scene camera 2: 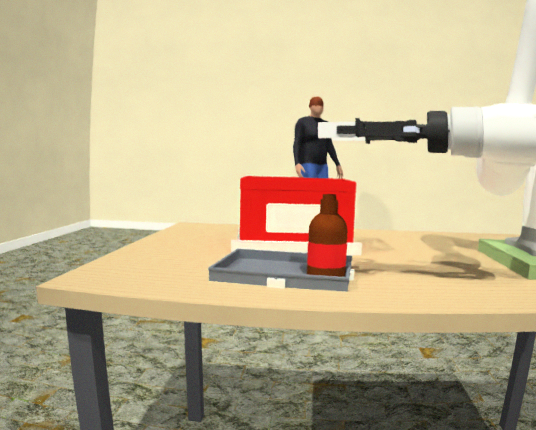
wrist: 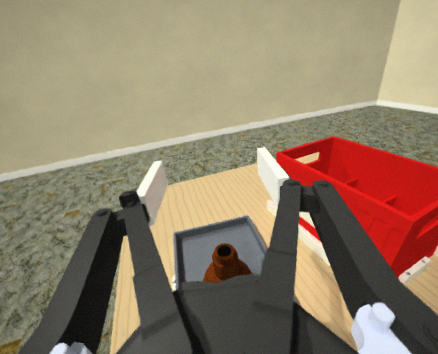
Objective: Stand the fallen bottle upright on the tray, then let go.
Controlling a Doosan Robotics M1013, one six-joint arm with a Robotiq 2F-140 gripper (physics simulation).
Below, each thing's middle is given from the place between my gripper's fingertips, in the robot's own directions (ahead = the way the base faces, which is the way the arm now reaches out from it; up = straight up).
I see my gripper 19 cm above the brown bottle [scene camera 2: 327,239] and 1 cm past it.
